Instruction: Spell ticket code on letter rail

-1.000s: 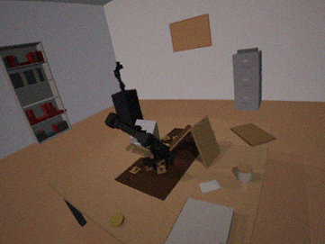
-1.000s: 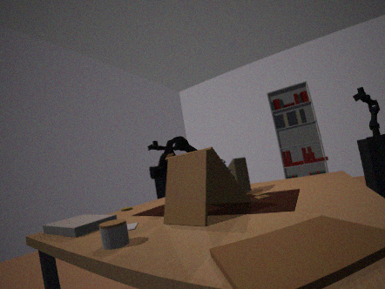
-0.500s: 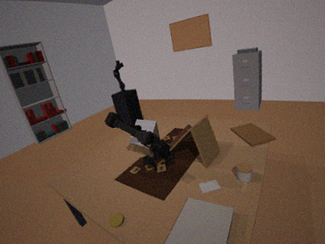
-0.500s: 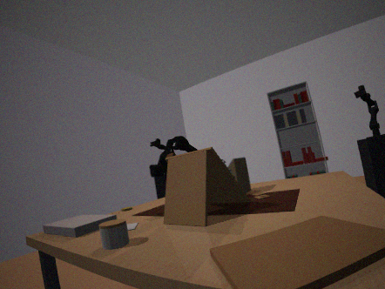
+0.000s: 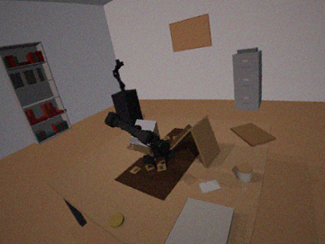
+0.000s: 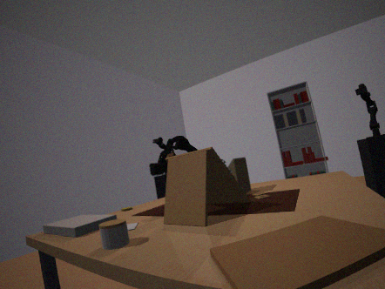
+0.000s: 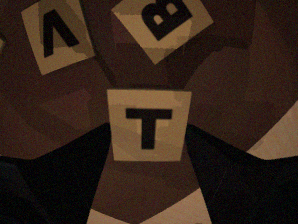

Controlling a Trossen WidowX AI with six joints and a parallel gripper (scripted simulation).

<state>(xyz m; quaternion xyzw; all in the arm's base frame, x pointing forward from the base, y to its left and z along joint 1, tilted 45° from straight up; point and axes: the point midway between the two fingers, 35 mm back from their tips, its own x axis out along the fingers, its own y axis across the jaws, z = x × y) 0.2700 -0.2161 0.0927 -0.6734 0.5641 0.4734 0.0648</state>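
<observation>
The tile marked v is 10 cm behind my gripper tip, 2 cm to the left of it and 3 cm below it. Round my gripper tip: dark mat 7 cm behind, 20 cm to the left, 3 cm below; then white ticket 4 cm ahead, 25 cm to the left, 7 cm above; then tile marked t right at my gripper tip.
</observation>
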